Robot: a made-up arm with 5 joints. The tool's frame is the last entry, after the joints. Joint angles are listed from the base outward.
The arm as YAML. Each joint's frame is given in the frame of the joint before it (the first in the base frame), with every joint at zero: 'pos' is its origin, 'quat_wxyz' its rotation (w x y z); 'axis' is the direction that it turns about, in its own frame. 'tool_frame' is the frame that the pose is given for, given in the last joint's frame.
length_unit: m
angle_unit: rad
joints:
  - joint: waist
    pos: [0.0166, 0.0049, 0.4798]
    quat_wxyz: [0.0, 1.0, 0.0, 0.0]
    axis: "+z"
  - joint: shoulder
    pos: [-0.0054, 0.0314, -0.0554]
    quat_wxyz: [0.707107, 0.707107, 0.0, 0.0]
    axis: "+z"
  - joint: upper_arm
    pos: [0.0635, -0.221, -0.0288]
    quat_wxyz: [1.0, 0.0, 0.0, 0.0]
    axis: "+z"
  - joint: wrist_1
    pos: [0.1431, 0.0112, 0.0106]
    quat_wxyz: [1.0, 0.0, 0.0, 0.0]
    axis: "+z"
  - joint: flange
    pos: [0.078, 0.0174, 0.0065]
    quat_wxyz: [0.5, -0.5, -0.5, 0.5]
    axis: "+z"
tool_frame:
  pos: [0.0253, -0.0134, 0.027]
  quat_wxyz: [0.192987, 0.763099, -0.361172, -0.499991]
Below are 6 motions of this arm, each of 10 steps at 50 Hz.
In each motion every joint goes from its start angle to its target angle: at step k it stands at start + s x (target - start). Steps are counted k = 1, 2, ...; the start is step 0. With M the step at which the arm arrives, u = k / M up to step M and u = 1 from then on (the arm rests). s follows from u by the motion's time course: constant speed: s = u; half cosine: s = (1 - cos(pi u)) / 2; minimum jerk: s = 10 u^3 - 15 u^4 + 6 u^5.
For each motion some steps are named. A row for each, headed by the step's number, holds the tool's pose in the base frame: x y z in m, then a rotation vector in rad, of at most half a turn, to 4 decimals.
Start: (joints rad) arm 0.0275 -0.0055 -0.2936 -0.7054 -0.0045
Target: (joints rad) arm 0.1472 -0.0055 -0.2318 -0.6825 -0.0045
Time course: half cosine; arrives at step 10
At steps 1, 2, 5, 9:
1: 0.2759 -0.0326 0.8078 -0.1803 -0.5534 0.8109
2: 0.2759 -0.0348 0.8068 -0.1799 -0.5467 0.8029
5: 0.2750 -0.0474 0.8011 -0.1765 -0.5092 0.7570
9: 0.2730 -0.0622 0.7944 -0.1705 -0.4661 0.7024

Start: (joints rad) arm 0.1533 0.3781 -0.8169 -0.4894 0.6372
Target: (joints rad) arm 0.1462 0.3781 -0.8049 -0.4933 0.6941
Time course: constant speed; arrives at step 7
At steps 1, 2, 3, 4, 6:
1: 0.3422 -0.0932 0.7810 -0.6146 -0.2124 0.2704
2: 0.3423 -0.0931 0.7807 -0.6195 -0.2083 0.2663
3: 0.3425 -0.0931 0.7804 -0.6243 -0.2042 0.2621
4: 0.3426 -0.0930 0.7801 -0.6291 -0.2001 0.2579
6: 0.3429 -0.0928 0.7795 -0.6388 -0.1919 0.2496

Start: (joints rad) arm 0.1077 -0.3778 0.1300 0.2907 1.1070
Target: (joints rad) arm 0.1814 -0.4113 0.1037 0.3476 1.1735
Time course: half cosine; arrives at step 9
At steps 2, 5, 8, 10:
2: 0.1703 -0.0734 0.7465 -0.7302 0.8568 0.4129
5: 0.1631 -0.0787 0.7506 -0.7432 0.8786 0.3717
8: 0.1571 -0.0827 0.7540 -0.7535 0.8968 0.3382
10: 0.1566 -0.0831 0.7543 -0.7542 0.8983 0.3356

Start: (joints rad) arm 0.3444 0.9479 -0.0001 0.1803 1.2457
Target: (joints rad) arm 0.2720 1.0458 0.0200 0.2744 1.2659
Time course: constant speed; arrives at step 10
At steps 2, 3, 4, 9, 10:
2: 0.2506 -0.1417 0.4220 -0.2702 1.8867 0.7931
3: 0.2497 -0.1394 0.4194 -0.2681 1.9030 0.8103
4: 0.2488 -0.1371 0.4168 -0.2659 1.9194 0.8276
9: 0.2435 -0.1259 0.4044 -0.2556 2.0016 0.9133
10: 0.2423 -0.1237 0.4021 -0.2536 2.0181 0.9304

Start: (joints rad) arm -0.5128 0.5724 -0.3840 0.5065 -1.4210
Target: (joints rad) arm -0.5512 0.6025 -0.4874 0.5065 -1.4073
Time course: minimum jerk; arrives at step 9
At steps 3, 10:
3: 0.3215 0.1613 0.6115 1.7187 0.6860 0.7620
10: 0.3228 0.1744 0.6173 1.7033 0.6759 0.8417

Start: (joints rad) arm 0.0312 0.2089 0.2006 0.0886 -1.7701
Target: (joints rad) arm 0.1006 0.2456 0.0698 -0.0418 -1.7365
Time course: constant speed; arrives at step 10
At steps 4, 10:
4: 0.2966 -0.0324 0.6543 1.9832 -0.2558 0.5182
10: 0.3047 -0.0446 0.6653 1.9149 -0.3625 0.6287

